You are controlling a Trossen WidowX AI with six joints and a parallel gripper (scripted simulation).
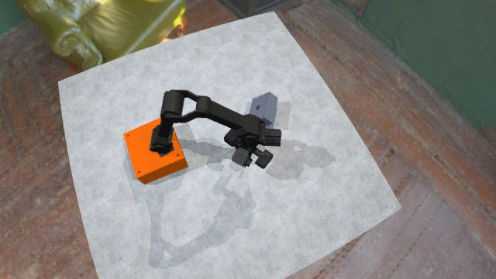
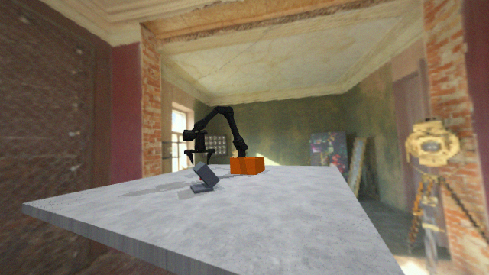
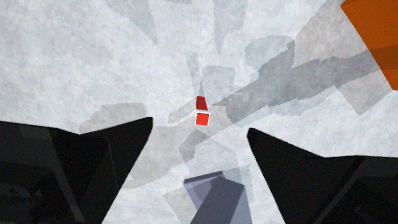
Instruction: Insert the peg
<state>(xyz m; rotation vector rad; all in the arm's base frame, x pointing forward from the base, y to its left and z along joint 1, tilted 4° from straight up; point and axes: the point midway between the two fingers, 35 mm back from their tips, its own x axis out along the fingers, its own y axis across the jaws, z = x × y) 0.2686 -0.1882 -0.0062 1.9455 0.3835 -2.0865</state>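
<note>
My gripper tip is 4 cm above the red square peg. From my gripper tip the other things lie so: grey sloped panel 17 cm ahead, 15 cm to the left, 2 cm below.
</note>
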